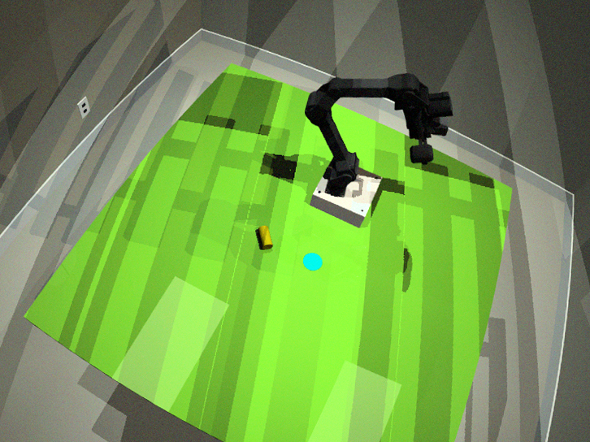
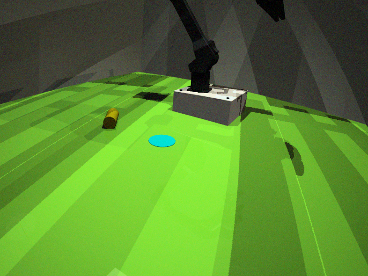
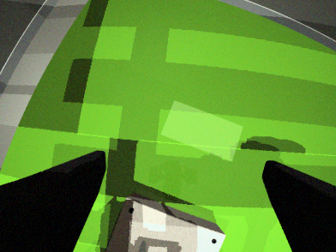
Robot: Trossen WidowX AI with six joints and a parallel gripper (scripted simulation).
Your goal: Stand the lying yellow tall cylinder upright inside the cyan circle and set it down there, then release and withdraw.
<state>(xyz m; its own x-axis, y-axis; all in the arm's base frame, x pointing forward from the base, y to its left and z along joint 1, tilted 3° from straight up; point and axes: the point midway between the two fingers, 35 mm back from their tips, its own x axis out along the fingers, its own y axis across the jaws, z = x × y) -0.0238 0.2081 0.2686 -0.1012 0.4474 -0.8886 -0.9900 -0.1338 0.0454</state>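
Now: the yellow cylinder 25 cm ahead of my gripper tip, 38 cm to the right of it and 30 cm below it. From my gripper tip the other things lie so: cyan circle: 27 cm ahead, 22 cm to the right, 32 cm below.
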